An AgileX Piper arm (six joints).
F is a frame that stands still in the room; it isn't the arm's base.
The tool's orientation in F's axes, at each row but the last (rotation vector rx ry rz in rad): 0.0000, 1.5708, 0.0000; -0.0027, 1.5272, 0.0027; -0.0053, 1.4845, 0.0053; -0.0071, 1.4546, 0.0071; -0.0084, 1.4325, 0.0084; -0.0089, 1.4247, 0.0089; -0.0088, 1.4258, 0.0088
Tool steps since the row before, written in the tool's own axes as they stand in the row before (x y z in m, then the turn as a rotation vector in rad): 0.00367, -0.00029, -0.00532, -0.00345, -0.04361, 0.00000; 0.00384, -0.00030, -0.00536, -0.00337, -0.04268, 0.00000; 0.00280, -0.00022, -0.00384, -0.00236, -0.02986, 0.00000; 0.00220, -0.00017, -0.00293, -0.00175, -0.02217, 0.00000; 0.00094, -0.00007, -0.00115, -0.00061, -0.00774, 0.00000; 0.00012, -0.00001, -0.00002, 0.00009, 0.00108, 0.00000; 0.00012, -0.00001, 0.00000, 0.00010, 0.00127, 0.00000
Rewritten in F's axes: -0.00532, -0.00029, -0.00367, 0.00000, -0.04361, 0.00345; -0.00519, -0.00032, -0.00407, 0.00000, -0.04268, 0.00337; -0.00358, -0.00025, -0.00312, 0.00000, -0.02986, 0.00236; -0.00265, -0.00020, -0.00252, 0.00000, -0.02217, 0.00175; -0.00101, -0.00008, -0.00109, 0.00000, -0.00774, 0.00061; 0.00000, -0.00001, -0.00012, 0.00000, 0.00108, -0.00009; 0.00002, -0.00001, -0.00012, 0.00000, 0.00127, -0.00010
